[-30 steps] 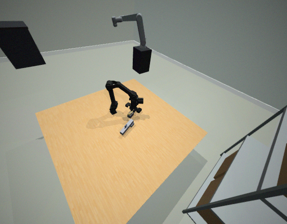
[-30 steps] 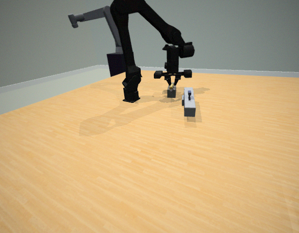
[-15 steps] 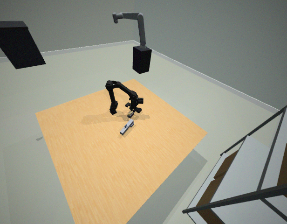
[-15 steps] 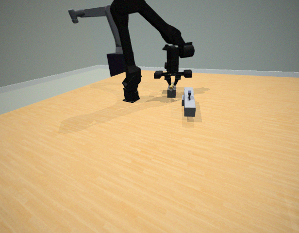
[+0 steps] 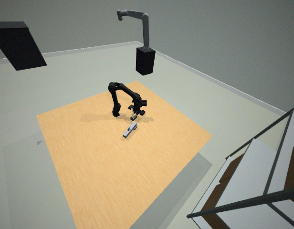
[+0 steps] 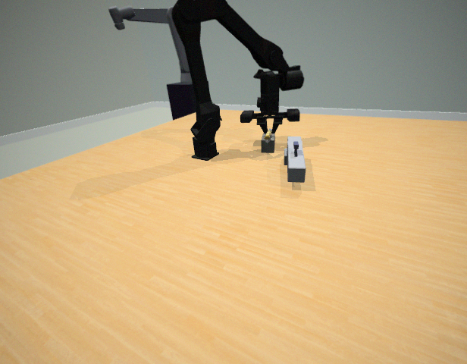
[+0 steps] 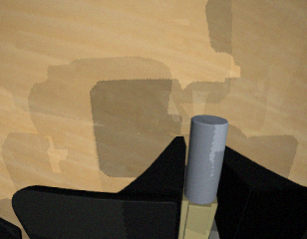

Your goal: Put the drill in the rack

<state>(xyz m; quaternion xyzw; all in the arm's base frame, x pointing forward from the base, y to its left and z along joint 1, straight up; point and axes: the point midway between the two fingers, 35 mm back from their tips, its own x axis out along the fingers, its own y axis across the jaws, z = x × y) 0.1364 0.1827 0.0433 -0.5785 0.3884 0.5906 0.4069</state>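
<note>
Now: gripper tip 4 cm to the left of the drill, 4 cm below it and 1 cm short of it. The rest, counted from my gripper tip: rack: 5 cm to the right, 2 cm ahead, 1 cm above; dark key: 20 cm to the right, 16 cm ahead, 4 cm above; light grey block: 18 cm to the right, 15 cm ahead, 3 cm above.
</note>
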